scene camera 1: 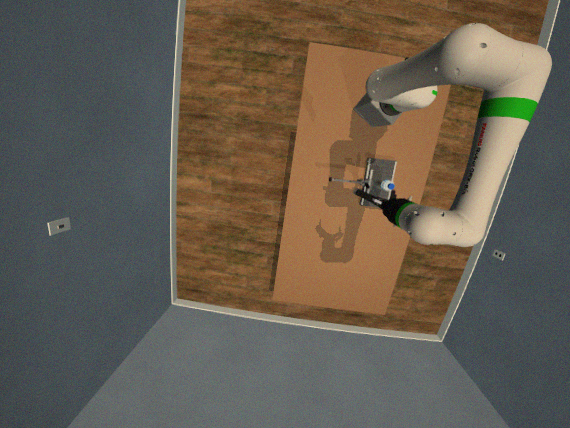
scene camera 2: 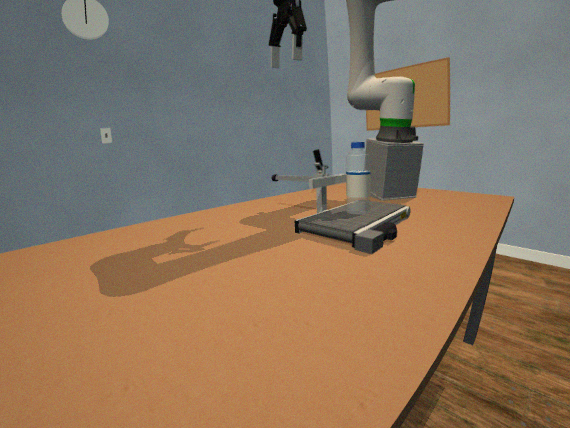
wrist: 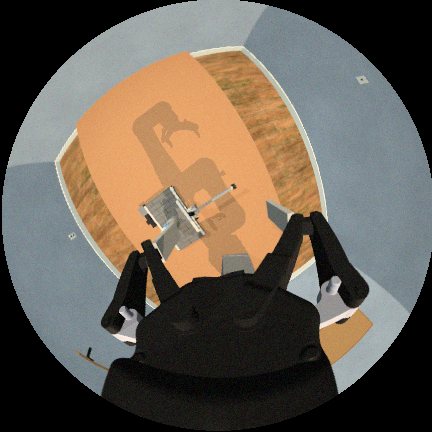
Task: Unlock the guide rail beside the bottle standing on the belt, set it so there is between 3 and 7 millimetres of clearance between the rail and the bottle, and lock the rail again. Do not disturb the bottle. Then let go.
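Frame: origin at the arm's base, x ahead, y left, z up, level; millimetres.
Seen in the pictures: gripper, fingertip midpoint: [scene camera 2: 285,63] [wrist: 220,219]; arm's base, origin of the base link: [scene camera 2: 394,140].
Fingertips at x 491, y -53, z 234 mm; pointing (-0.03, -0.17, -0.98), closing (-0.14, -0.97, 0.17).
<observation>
Offsets run from my fingertips to a thing's top centre. "spot": to the spot under its first point. Level surfaces: height alone.
The bottle {dx -72, dy +204, dz -250 mm} [scene camera 1: 388,185] [scene camera 2: 357,182], with a blue cap, stands upright on the belt {dx -69, dy +206, dz -435 mm} [scene camera 1: 383,169] [scene camera 2: 340,219] [wrist: 162,206]. In the wrist view a finger pad hides most of it. The guide rail {spot: dx -38, dy +121, dz -355 mm} [scene camera 2: 327,181] runs along the belt's side, beside the bottle; their clearance is too small to tell. A black lever {dx -38, dy +84, dz -265 mm} [scene camera 2: 318,159] tilts upward above the rail; whether it is locked is unclear. A rod {spot: dx -37, dy -21, dz -346 mm} [scene camera 1: 347,180] [scene camera 2: 294,178] [wrist: 215,198] with a dark end knob sticks outward from the rail's post. My gripper [scene camera 2: 286,55] [wrist: 220,219] is open and empty, high above the rail and belt.
The belt unit stands on the brown table {dz -470 mm} [scene camera 1: 320,90] [scene camera 2: 250,340] [wrist: 115,115]. A dark motor block [scene camera 2: 368,241] sits at its near corner. The grey pedestal [scene camera 2: 395,170] under the arm's base stands behind the bottle. The arm's shadow falls across the table.
</observation>
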